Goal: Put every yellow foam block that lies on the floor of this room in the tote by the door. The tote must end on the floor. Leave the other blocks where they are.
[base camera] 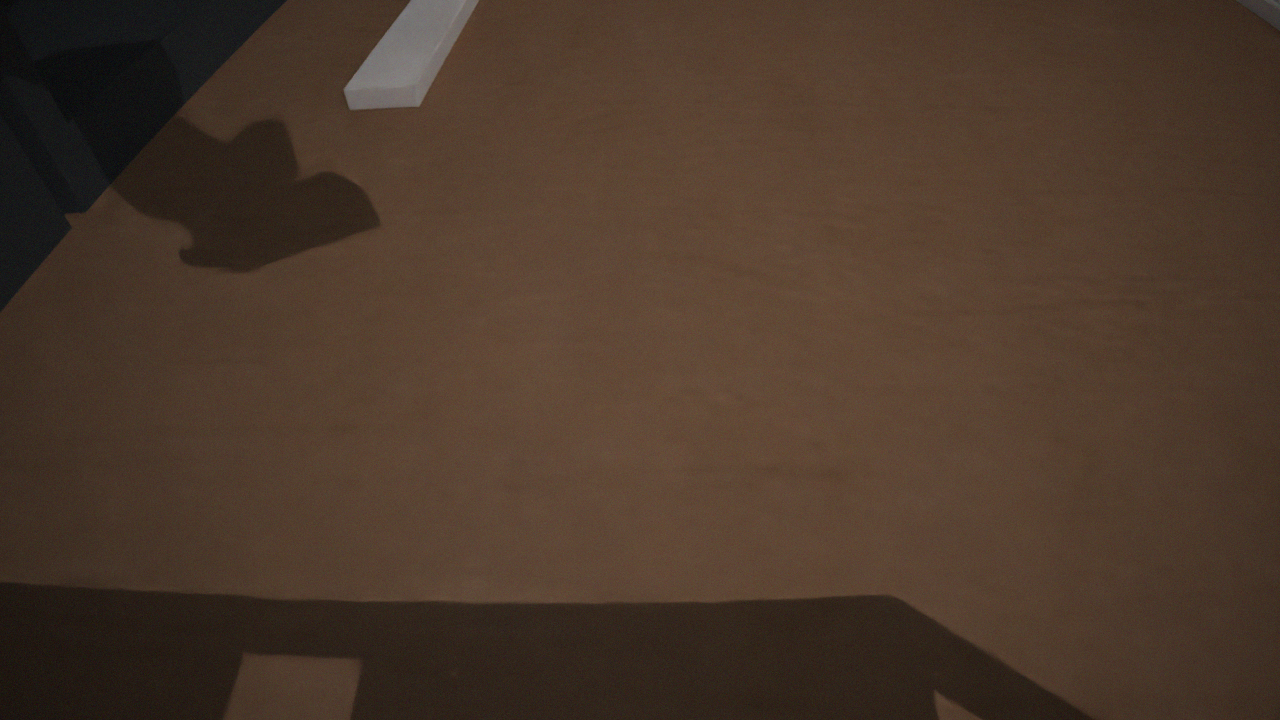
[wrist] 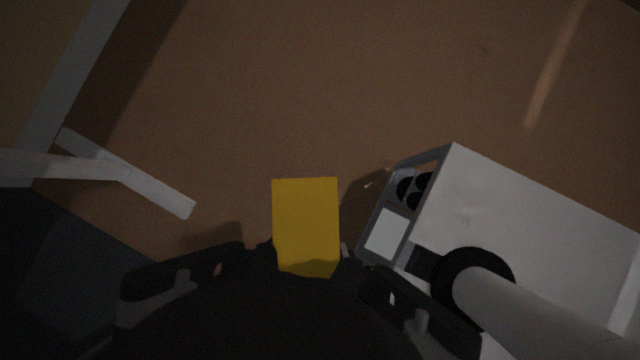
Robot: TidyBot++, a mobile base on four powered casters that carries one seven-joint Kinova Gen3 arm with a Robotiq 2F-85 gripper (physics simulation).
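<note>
A yellow foam block is held between the fingertips of my gripper in the wrist view, at the lower middle. The gripper is shut on it and holds it above the brown floor, beside my own base. The gripper does not show in the base camera view; a dark shadow lies on the floor at the upper left there. The tote does not show in either view, and no yellow block is seen on the floor.
In the base camera view a white bar lies on the floor at the upper left, near a dark area. In the wrist view white bars and a dark surface are at the left; my white base is at the right.
</note>
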